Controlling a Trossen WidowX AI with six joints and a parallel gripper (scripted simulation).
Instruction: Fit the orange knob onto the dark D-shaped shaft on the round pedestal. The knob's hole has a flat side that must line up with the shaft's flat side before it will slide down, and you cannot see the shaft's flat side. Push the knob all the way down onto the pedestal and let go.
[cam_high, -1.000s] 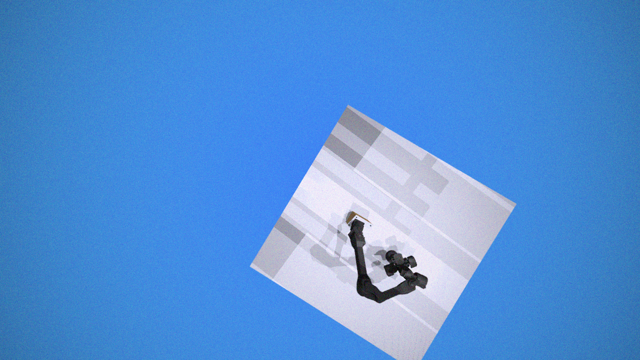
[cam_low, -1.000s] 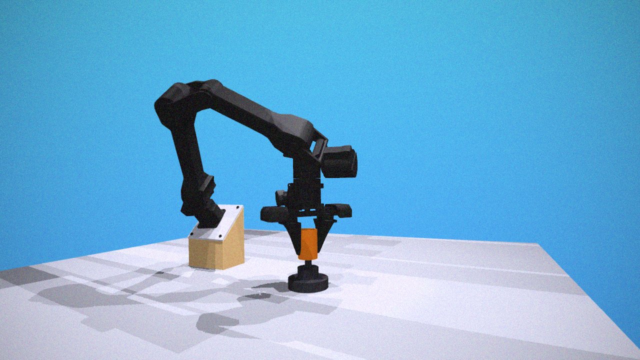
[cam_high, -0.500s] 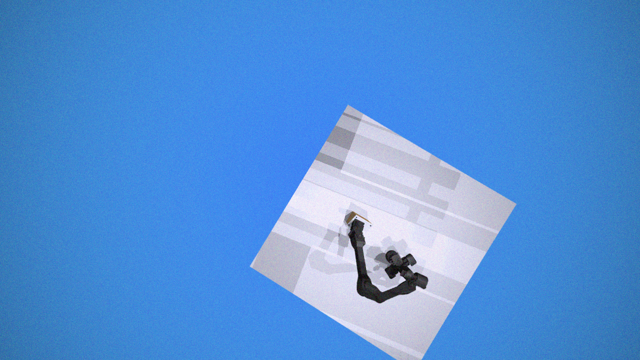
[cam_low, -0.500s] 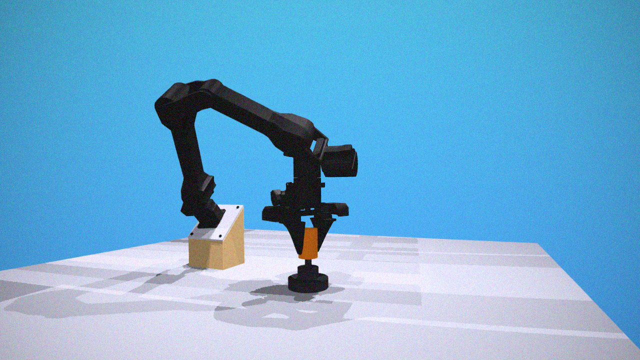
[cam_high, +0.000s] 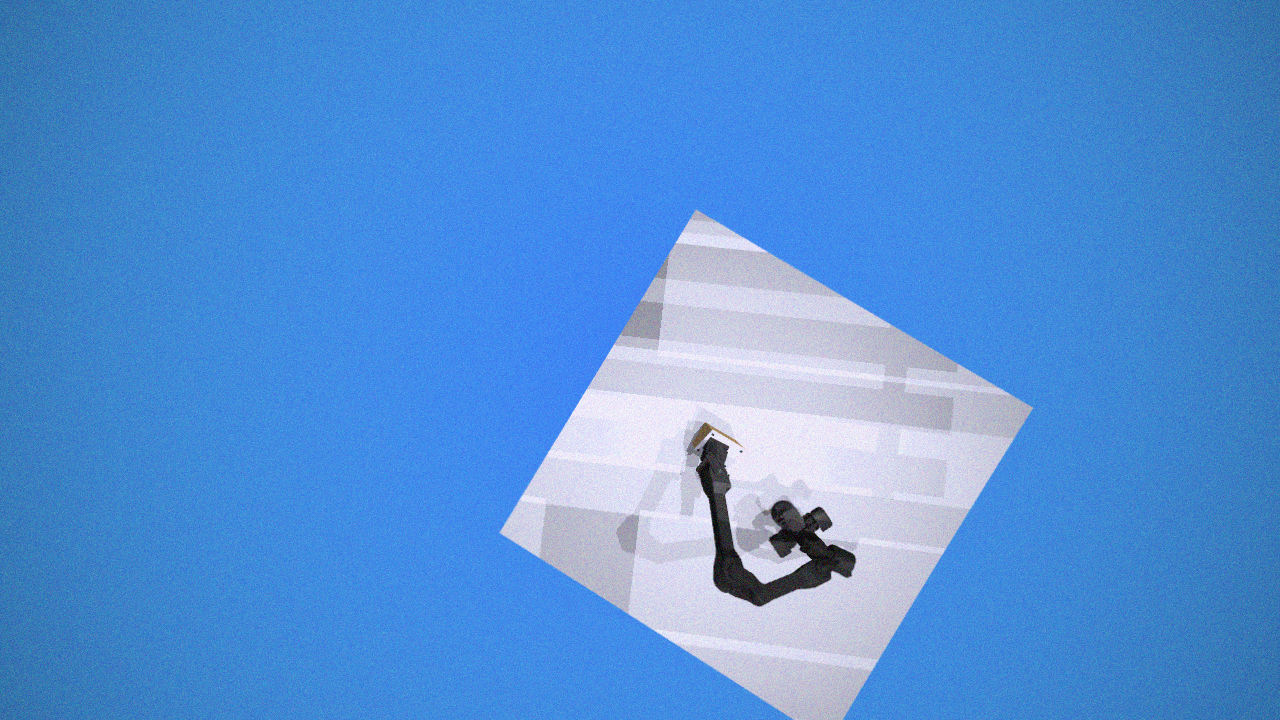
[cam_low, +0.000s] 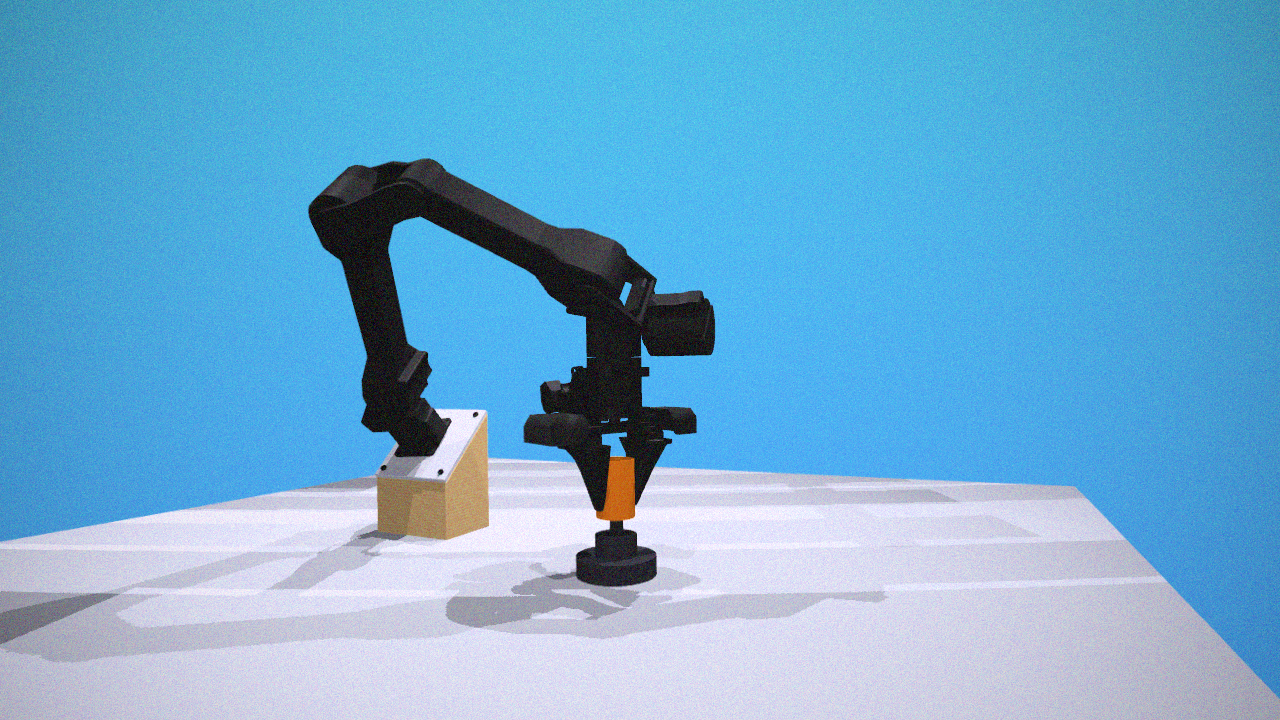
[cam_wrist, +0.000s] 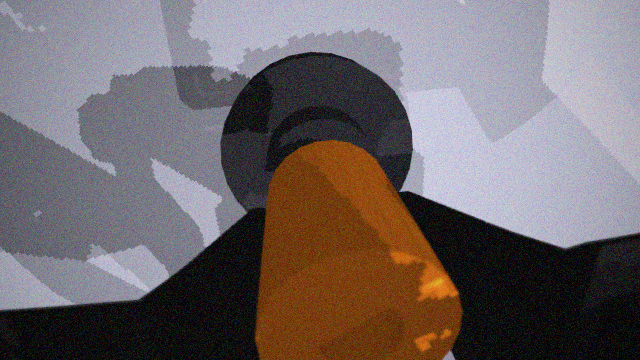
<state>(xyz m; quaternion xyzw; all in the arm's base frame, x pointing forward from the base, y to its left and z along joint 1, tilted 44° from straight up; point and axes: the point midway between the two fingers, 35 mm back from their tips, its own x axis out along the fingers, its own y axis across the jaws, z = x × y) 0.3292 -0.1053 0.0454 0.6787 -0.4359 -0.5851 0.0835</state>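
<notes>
Now: the orange knob 20 mm above my gripper tip. Also, from my gripper tip: pedestal (40 mm below).
</notes>
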